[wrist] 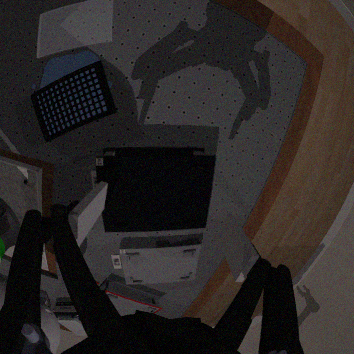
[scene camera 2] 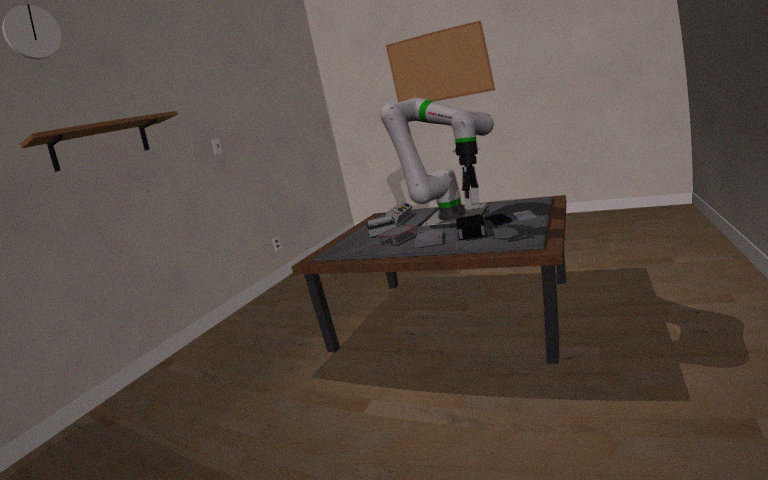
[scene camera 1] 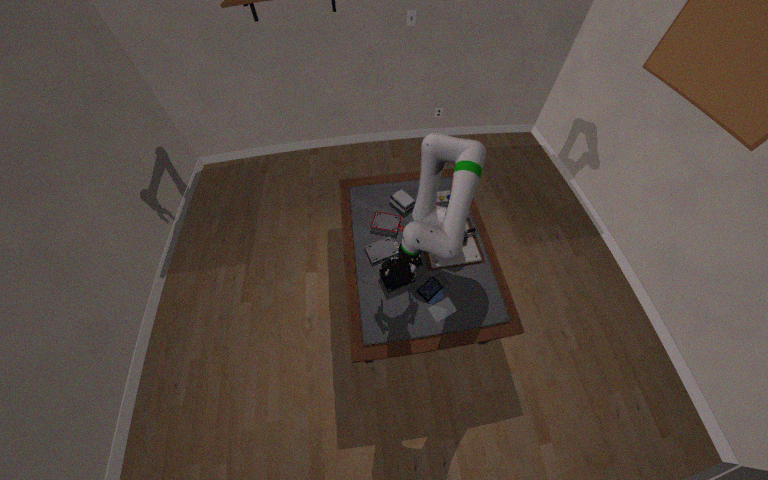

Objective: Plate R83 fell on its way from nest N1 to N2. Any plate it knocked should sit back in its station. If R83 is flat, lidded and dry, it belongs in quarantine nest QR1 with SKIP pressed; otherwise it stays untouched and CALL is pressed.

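Frame: origin at the arm's base, x right, y up, z back, level; metres.
Seen in the pictures: gripper, fingertip midpoint: (wrist: 165, 211) (scene camera 2: 472, 204) (scene camera 1: 399, 271); arm's base, origin of the base link: (scene camera 2: 452, 215).
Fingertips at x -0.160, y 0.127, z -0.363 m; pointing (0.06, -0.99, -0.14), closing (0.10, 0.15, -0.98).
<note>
Pixels of each thing's top centre, then the offset from my fingertips to it.
- dark-framed plate with blue wells, middle of its top: (wrist: 67, 101) (scene camera 2: 498, 217) (scene camera 1: 430, 288) dx -0.095, dy -0.112, dz +0.151 m
- blue puddle, middle of its top: (wrist: 81, 68) dx -0.147, dy -0.125, dz +0.141 m
- translucent lid, middle of its top: (wrist: 71, 24) (scene camera 2: 524, 214) (scene camera 1: 442, 309) dx -0.222, dy -0.118, dz +0.174 m
- black block-shaped plate, middle of its top: (wrist: 156, 199) (scene camera 2: 469, 219) (scene camera 1: 397, 272) dx +0.021, dy -0.064, dz +0.002 m
- pale grey nest, middle of its top: (wrist: 160, 269) (scene camera 2: 428, 234) (scene camera 1: 381, 248) dx +0.207, dy -0.098, dz -0.036 m
- red-rimmed nest, middle of its top: (wrist: 123, 310) (scene camera 2: 396, 229) (scene camera 1: 386, 220) dx +0.376, dy -0.080, dz +0.041 m
- button panel, middle of its top: (scene camera 2: 397, 205) (scene camera 1: 437, 193) dx +0.464, dy -0.042, dz +0.408 m
A dark-framed plate with blue wells (scene camera 1: 430, 288) (scene camera 2: 500, 219) (wrist: 75, 101) lies lidless on the mat, partly over a blue puddle (wrist: 70, 64). A translucent lid (scene camera 1: 441, 309) (scene camera 2: 525, 215) (wrist: 75, 29) lies apart beyond the puddle. Its label is unreadable. A black block-shaped plate (scene camera 1: 396, 274) (scene camera 2: 471, 227) (wrist: 159, 190) sits at the first nest. Beside it is a pale grey nest (scene camera 1: 382, 249) (scene camera 2: 430, 237) (wrist: 160, 263), then the red-rimmed nest (scene camera 1: 386, 221) (wrist: 127, 301), part hidden in the wrist view. My gripper (scene camera 2: 471, 195) (wrist: 165, 211) is open and empty above the black plate.
A stack of pale plates (scene camera 1: 402, 199) (scene camera 2: 380, 223) stands near the far end. A button panel (scene camera 1: 443, 196) (scene camera 2: 400, 211) is partly behind the arm in scene camera 1; its labels are unreadable. The arm's wood-edged base board (scene camera 1: 472, 253) borders the work area.
</note>
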